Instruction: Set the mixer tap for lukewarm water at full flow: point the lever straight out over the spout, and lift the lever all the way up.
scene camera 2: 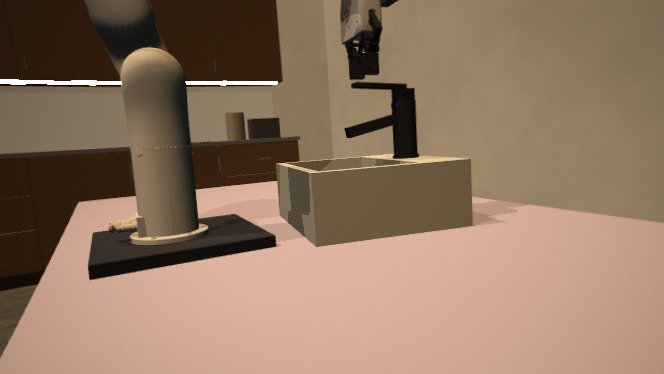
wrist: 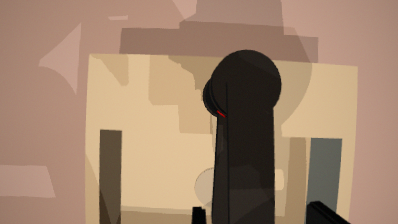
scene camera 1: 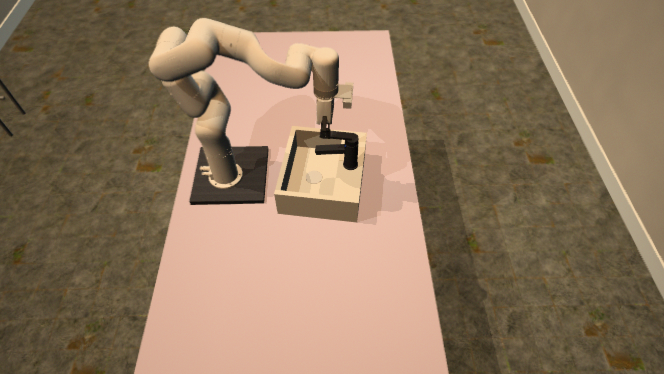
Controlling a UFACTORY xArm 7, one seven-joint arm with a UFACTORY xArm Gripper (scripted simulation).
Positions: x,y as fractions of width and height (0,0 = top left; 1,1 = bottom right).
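Note:
My gripper (scene camera 2: 0.55,0.21) is visible. A black mixer tap (scene camera 2: 0.61,0.32) appears also in the wrist view (wrist: 0.55,0.81) and in scene camera 1 (scene camera 1: 0.53,0.43). Likewise a beige sink basin (scene camera 2: 0.50,0.54), visible in the wrist view (wrist: 0.33,0.76) and in scene camera 1 (scene camera 1: 0.48,0.50) as well.

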